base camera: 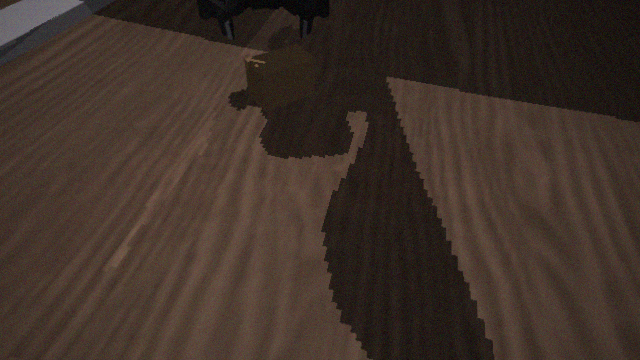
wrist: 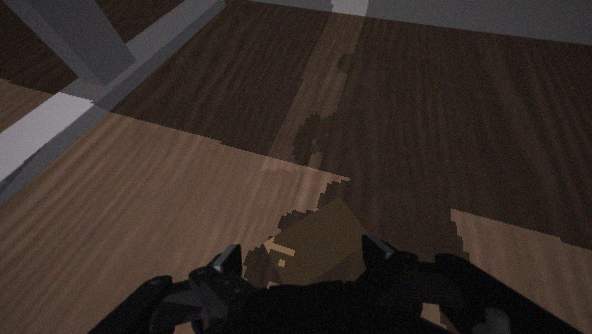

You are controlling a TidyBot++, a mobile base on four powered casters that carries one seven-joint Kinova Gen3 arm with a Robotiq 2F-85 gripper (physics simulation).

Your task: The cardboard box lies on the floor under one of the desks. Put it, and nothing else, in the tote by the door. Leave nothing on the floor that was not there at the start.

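Frame: origin at the arm's base, x down, y left, z ahead, level; metres.
Seen in the pictures: gripper, fingertip midpoint: (base camera: 267, 32) (wrist: 302, 253).
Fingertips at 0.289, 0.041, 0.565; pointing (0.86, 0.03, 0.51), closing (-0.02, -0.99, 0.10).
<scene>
Offsets run from my fingertips to a thing's middle, as dx, dy, dz. "*": to the spot under its first point. Level surfaces: height alone.
The cardboard box @(+0.077, -0.015, +0.019) (base camera: 284, 77) (wrist: 320, 240) is a small brown box on the wooden floor, mostly in shadow. In the base camera view it is at the top, left of centre; in the wrist view it is at the lower middle, its near part hidden behind the gripper. My gripper (base camera: 266, 31) (wrist: 302, 253) is open and empty. Its fingertips show just beyond the box in the base camera view and on either side of it in the wrist view. The gap in height cannot be told. The tote does not show in either view.
A pale grey desk foot bar @(* +0.082, +0.379, +0.144) (base camera: 35, 22) (wrist: 50, 120) runs along the floor at the left, with a slanted grey leg @(* +0.029, +0.334, +0.307) (wrist: 95, 45) rising from it. A grey panel (wrist: 480, 20) stands at the back. Dark shadows lie across the wooden floor @(dx +0.107) (base camera: 225, 240).
</scene>
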